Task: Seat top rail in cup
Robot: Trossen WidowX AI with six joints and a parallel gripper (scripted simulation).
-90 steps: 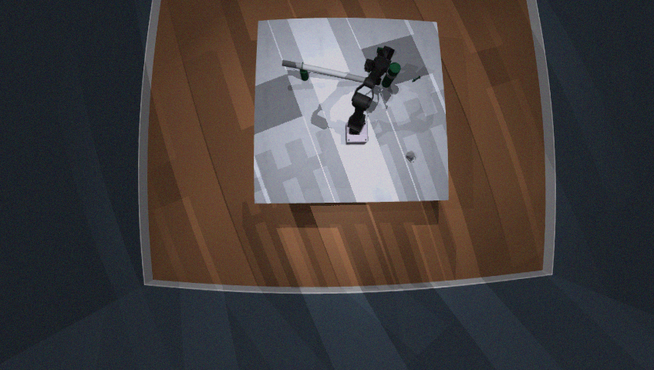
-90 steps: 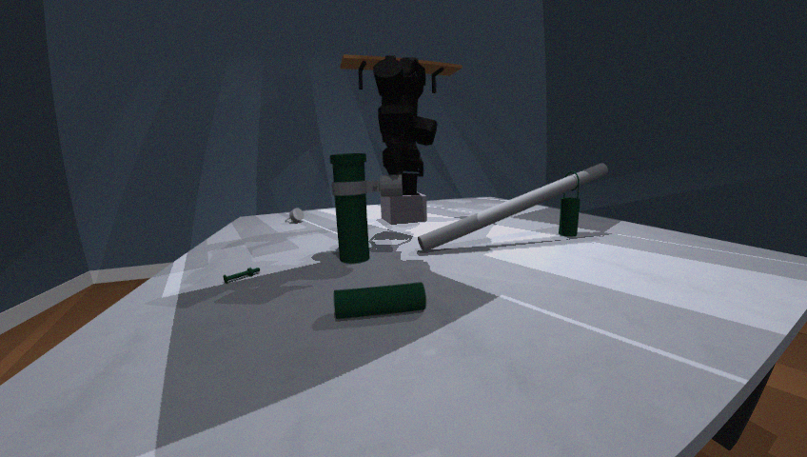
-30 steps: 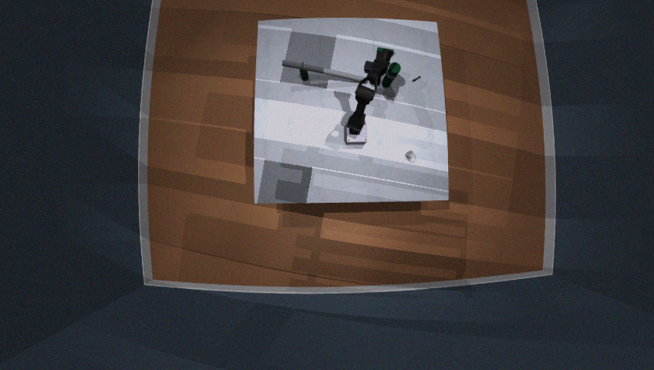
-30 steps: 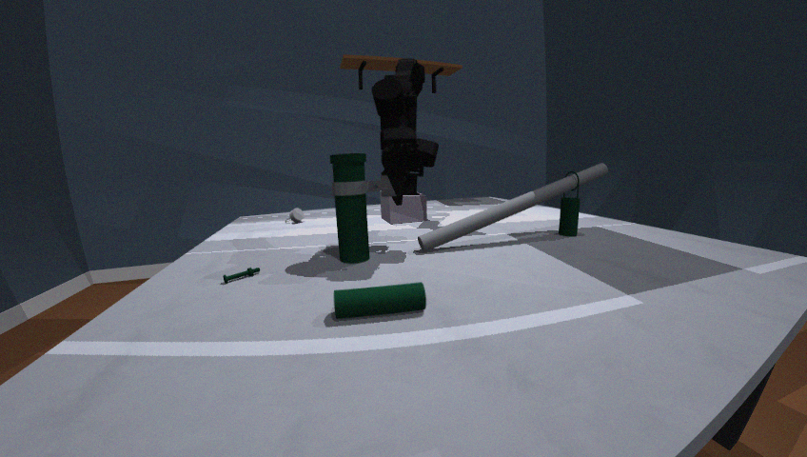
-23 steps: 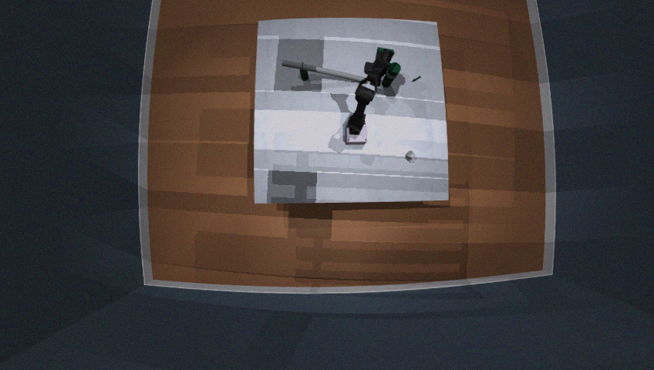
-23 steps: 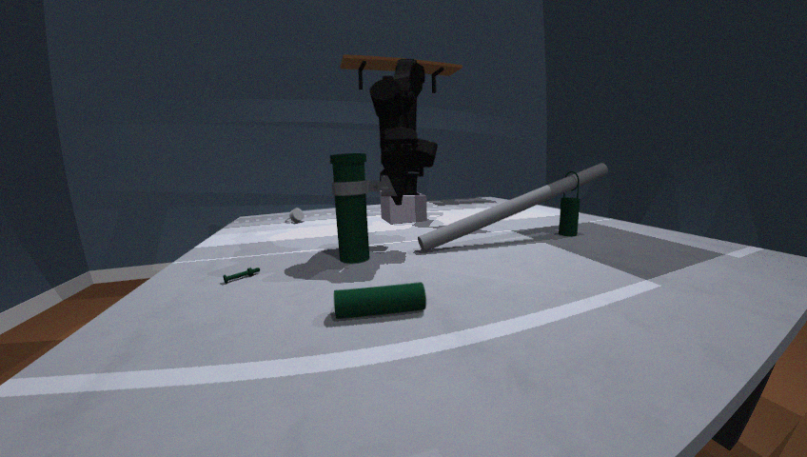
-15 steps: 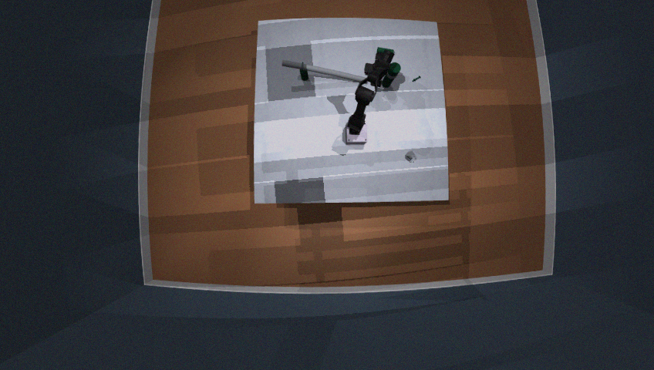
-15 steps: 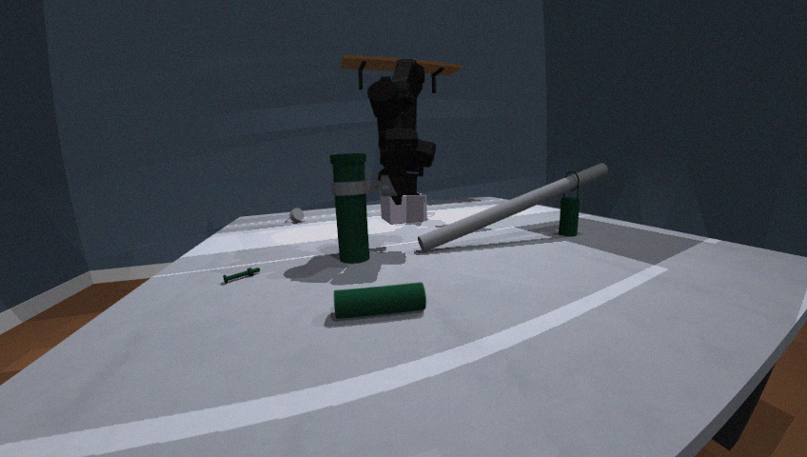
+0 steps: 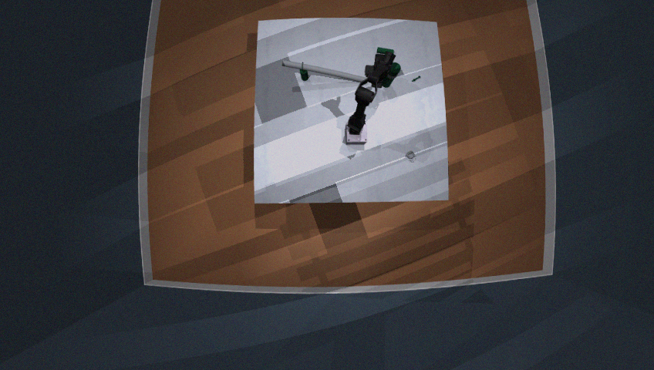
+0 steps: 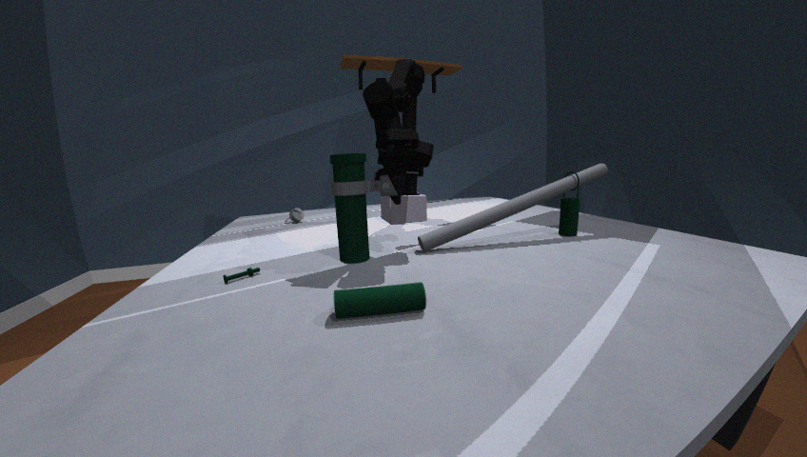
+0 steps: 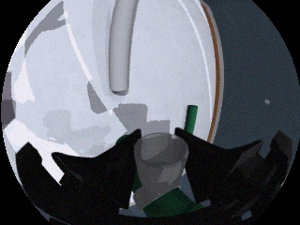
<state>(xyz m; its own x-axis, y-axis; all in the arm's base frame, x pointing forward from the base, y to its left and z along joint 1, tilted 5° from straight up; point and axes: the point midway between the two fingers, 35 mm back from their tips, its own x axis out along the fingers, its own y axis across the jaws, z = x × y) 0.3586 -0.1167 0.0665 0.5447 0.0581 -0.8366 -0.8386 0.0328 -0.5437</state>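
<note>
The rail-end cup lies 2 cm behind my gripper tip, 3 cm to the right of it and 3 cm above it. Also, from my gripper tip: small green post (2 cm behind, 45 cm to the left, 1 cm below); green bolt (4 cm ahead, 31 cm to the right, 11 cm below); brace band (2 cm behind, 6 cm to the right, 3 cm above).
</note>
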